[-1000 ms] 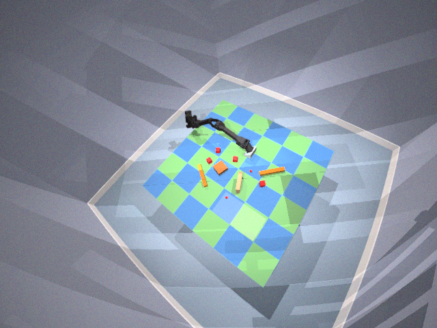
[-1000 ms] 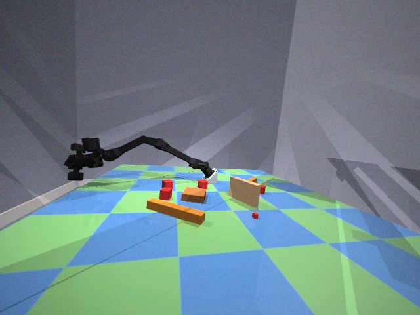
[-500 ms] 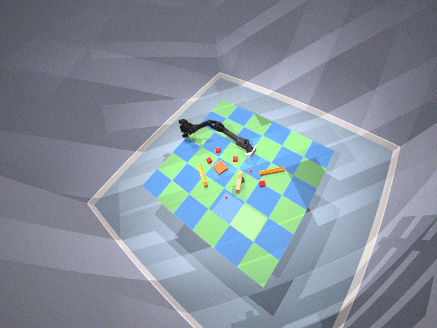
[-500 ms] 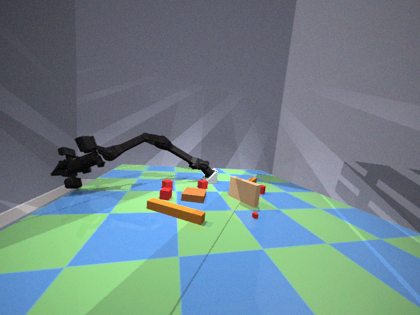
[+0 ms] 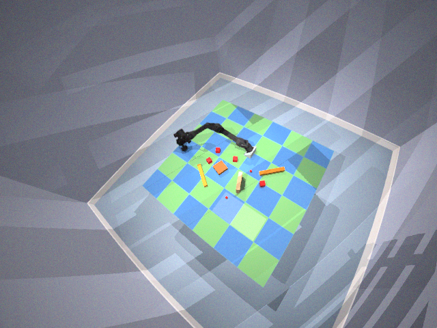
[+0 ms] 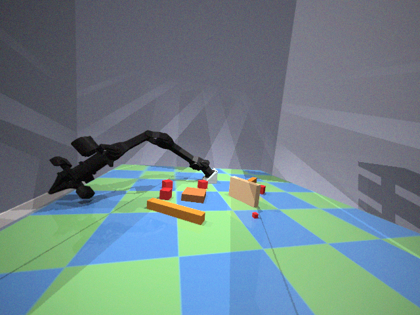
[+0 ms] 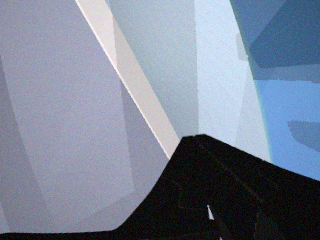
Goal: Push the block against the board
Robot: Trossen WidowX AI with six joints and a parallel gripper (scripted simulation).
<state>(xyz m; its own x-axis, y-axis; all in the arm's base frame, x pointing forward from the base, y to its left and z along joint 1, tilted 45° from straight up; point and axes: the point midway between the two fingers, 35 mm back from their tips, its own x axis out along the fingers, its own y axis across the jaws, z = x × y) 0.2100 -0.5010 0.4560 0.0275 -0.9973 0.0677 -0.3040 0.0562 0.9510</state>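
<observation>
Right now my gripper tip is 110 mm short of the board, 740 mm to the right of it and 20 mm below it. Also, from my gripper tip: square block: 50 mm ahead, 520 mm to the left, 10 mm below.
</observation>
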